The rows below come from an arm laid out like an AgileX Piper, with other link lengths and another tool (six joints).
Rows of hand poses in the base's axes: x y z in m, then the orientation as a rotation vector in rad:
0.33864, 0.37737, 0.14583, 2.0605, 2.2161, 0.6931
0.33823, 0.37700, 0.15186, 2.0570, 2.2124, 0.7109
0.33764, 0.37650, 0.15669, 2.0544, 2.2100, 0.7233
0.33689, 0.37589, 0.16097, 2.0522, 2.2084, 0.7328
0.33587, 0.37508, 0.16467, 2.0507, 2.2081, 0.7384
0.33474, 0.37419, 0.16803, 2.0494, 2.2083, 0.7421
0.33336, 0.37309, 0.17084, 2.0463, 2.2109, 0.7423
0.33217, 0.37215, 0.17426, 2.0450, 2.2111, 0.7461
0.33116, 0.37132, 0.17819, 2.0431, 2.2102, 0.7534
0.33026, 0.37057, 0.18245, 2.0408, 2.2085, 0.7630
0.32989, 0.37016, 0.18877, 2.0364, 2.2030, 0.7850
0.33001, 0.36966, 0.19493, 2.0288, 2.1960, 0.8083
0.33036, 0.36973, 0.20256, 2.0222, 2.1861, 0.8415
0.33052, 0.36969, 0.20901, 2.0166, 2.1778, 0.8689
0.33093, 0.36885, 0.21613, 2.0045, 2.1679, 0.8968
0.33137, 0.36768, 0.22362, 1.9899, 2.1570, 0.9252
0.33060, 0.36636, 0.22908, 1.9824, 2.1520, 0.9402
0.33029, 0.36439, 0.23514, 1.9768, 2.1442, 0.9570
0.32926, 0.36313, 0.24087, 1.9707, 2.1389, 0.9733
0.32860, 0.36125, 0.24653, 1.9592, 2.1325, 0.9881
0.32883, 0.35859, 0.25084, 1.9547, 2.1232, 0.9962
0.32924, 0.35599, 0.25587, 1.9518, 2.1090, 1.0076
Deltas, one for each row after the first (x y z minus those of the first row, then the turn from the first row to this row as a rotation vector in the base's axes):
-0.00041, -0.00037, 0.00603, 0.0081, -0.0088, 0.0000
-0.00100, -0.00087, 0.01086, 0.0137, -0.0149, 0.0002
-0.00175, -0.00148, 0.01514, 0.0180, -0.0196, 0.0006
-0.00277, -0.00229, 0.01884, 0.0207, -0.0221, 0.0012
-0.00390, -0.00318, 0.02220, 0.0225, -0.0238, 0.0020
-0.00528, -0.00428, 0.02501, 0.0221, -0.0244, 0.0045
-0.00647, -0.00522, 0.02843, 0.0239, -0.0260, 0.0053
-0.00748, -0.00605, 0.03236, 0.0273, -0.0295, 0.0058
-0.00838, -0.00680, 0.03662, 0.0317, -0.0343, 0.0062
-0.00875, -0.00721, 0.04294, 0.0417, -0.0453, 0.0059
-0.00863, -0.00771, 0.04910, 0.0508, -0.0593, 0.0058
-0.00828, -0.00764, 0.05673, 0.0659, -0.0765, 0.0044
-0.00812, -0.00768, 0.06318, 0.0785, -0.0905, 0.0034
-0.00771, -0.00852, 0.07030, 0.0884, -0.1095, 0.0035
-0.00727, -0.00969, 0.07779, 0.0975, -0.1304, 0.0040
-0.00804, -0.01101, 0.08325, 0.1028, -0.1409, 0.0047
-0.00835, -0.01298, 0.08931, 0.1093, -0.1520, 0.0033
-0.00938, -0.01424, 0.09504, 0.1161, -0.1619, 0.0035
-0.01004, -0.01612, 0.10070, 0.1195, -0.1754, 0.0047
-0.00981, -0.01878, 0.10501, 0.1205, -0.1848, 0.0015
-0.00940, -0.02138, 0.11004, 0.1230, -0.1964, -0.0050

